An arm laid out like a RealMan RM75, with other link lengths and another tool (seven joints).
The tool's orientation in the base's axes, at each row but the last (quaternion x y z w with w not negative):
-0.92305 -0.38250 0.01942 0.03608
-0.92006 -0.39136 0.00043 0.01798
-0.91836 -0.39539 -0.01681 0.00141
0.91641 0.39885 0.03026 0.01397
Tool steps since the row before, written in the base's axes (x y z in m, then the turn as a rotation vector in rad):
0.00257 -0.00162 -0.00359 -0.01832 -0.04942 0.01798
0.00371 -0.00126 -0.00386 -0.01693 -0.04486 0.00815
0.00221 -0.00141 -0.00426 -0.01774 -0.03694 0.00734
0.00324 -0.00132 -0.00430 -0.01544 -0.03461 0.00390
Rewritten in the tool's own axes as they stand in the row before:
0.00070 0.00325 0.00333 -0.04806 0.02046 -0.01931
0.00161 0.00367 0.00376 -0.04394 0.01862 -0.00936
0.00036 0.00253 0.00430 -0.03877 0.01258 -0.00845
0.00105 0.00305 0.00451 -0.03566 0.01250 -0.00487

